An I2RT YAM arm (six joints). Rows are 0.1 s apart.
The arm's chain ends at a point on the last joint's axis. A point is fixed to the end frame.
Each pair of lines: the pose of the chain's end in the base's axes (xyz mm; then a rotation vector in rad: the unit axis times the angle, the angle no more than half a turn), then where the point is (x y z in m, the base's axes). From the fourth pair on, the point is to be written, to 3 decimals.
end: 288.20 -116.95 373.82 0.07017 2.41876 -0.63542
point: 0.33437 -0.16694 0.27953
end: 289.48 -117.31 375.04 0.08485 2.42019 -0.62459
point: 0.33559 -0.16658 0.28033
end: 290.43 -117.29 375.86 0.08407 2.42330 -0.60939
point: 0.33675 -0.16531 0.28062
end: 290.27 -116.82 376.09 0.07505 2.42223 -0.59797
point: 0.337 -0.164 0.281
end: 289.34 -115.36 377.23 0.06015 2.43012 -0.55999
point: 0.337 -0.159 0.281
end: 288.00 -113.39 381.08 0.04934 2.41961 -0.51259
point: 0.338 -0.153 0.284
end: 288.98 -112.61 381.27 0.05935 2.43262 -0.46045
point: 0.339 -0.148 0.283
